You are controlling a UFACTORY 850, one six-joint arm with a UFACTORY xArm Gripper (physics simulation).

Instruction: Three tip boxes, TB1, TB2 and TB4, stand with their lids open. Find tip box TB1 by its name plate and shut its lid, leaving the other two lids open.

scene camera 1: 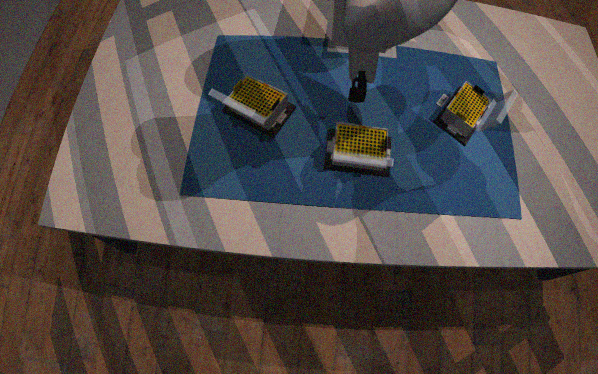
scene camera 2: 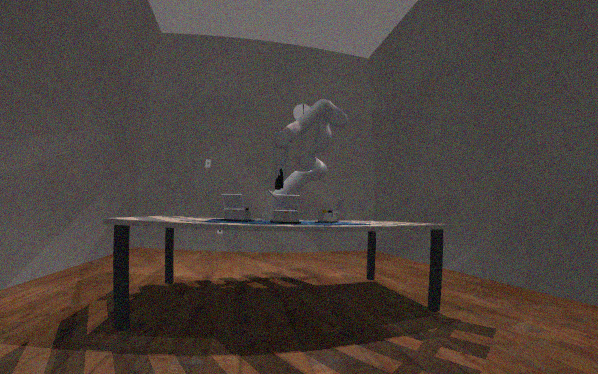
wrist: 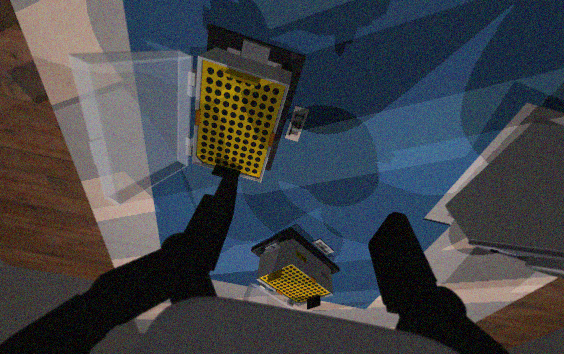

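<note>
Tip box TB1 [scene camera 1: 361,140] [scene camera 2: 286,217] [wrist: 240,120] is the middle box, a grey case with a yellow tip rack. Its clear lid [scene camera 1: 362,160] [scene camera 2: 287,202] [wrist: 140,120] stands open on the side away from the robot. Its name plate [wrist: 297,124] lies in shadow and is hard to read. TB4 [scene camera 1: 468,105] [wrist: 295,284] stands at the right, lid open. The remaining box, TB2 [scene camera 1: 259,96] [scene camera 2: 236,214], stands at the left, lid open. My gripper [scene camera 1: 357,95] [scene camera 2: 278,185] [wrist: 308,211] is open and empty, above the mat on the robot's side of TB1.
The boxes stand on a blue mat [scene camera 1: 280,185] on a striped table [scene camera 1: 210,220]. The robot's grey base [wrist: 510,195] is at the right of the wrist view. The lid of TB4 [scene camera 1: 507,106] sticks out at the mat's right edge.
</note>
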